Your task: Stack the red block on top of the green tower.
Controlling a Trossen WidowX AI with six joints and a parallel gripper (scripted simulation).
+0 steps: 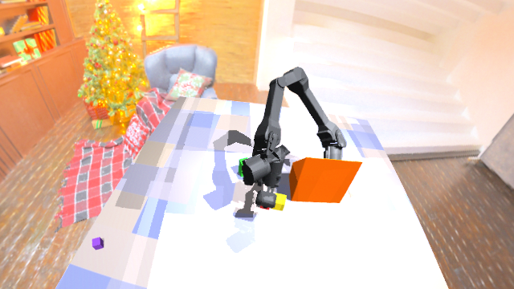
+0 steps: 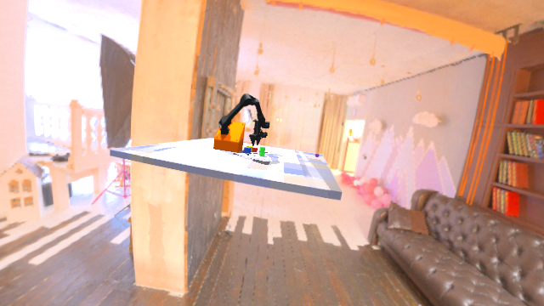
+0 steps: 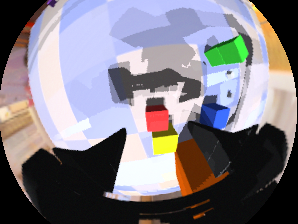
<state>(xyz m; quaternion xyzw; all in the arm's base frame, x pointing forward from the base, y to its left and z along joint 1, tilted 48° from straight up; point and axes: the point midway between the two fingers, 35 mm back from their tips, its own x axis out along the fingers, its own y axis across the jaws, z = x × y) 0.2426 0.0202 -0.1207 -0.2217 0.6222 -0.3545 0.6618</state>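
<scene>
Now: gripper tip 3 cm above the red block. From my gripper tip the other things lie so: small purple block 56 cm ahead, 25 cm to the left, 4 cm below; blue block 13 cm to the right, 4 cm behind, 3 cm below; yellow block 5 cm behind, 3 cm below.
</scene>
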